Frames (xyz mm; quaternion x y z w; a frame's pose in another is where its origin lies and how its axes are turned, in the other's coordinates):
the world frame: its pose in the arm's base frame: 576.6 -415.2 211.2 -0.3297 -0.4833 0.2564 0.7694
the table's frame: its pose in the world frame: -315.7 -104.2 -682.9 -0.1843 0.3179 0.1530 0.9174
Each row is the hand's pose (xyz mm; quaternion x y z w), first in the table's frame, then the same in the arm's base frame.
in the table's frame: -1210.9 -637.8 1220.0 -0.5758 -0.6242 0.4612 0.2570
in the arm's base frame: -566.6 -573.4 634.1 0.5824 0.3393 -0.6529 0.3456
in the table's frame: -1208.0 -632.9 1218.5 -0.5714 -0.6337 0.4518 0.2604
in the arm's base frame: -563.4 -572.2 629.3 0.5777 0.3521 -0.6528 0.3407
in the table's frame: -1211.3 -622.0 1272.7 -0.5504 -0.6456 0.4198 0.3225
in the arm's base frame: -592.8 -525.2 629.4 0.5909 0.3892 -0.6496 0.2782
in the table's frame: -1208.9 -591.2 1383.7 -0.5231 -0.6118 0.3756 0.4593
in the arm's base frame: -645.0 -422.8 622.4 0.6489 0.4124 -0.6229 0.1443
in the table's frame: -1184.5 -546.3 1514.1 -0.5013 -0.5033 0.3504 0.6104
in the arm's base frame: -687.7 -290.2 607.9 -0.7353 -0.3712 0.5670 0.0088
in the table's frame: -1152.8 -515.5 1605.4 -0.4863 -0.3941 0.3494 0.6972
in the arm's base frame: -704.7 -190.5 600.0 -0.7931 -0.3035 0.5175 0.1052
